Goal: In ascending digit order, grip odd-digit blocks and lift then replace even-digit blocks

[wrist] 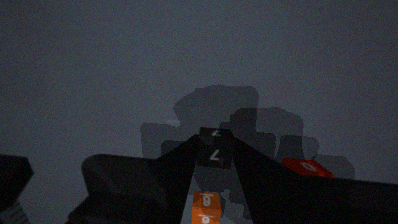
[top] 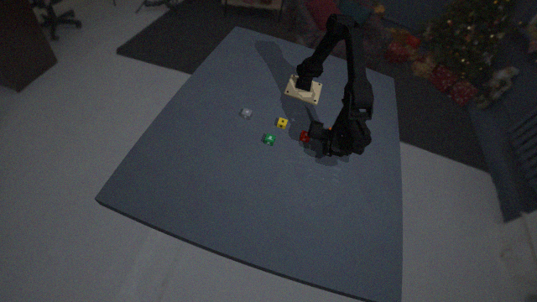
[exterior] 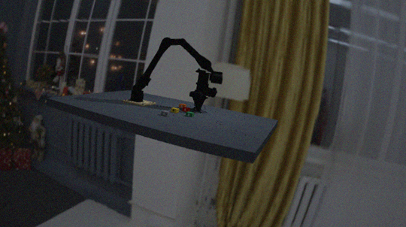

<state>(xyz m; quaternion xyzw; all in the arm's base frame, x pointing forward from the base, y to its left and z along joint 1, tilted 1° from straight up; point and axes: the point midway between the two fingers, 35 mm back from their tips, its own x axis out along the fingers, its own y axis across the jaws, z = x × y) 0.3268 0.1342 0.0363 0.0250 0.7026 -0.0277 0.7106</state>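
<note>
Now: the dark block 10 mm behind my gripper tip. The rest, counted from my gripper tip: red block: 40 mm behind, 90 mm to the right; then yellow block: 70 mm behind, 180 mm to the right; then orange block: 90 mm behind, 10 mm to the left.
</note>
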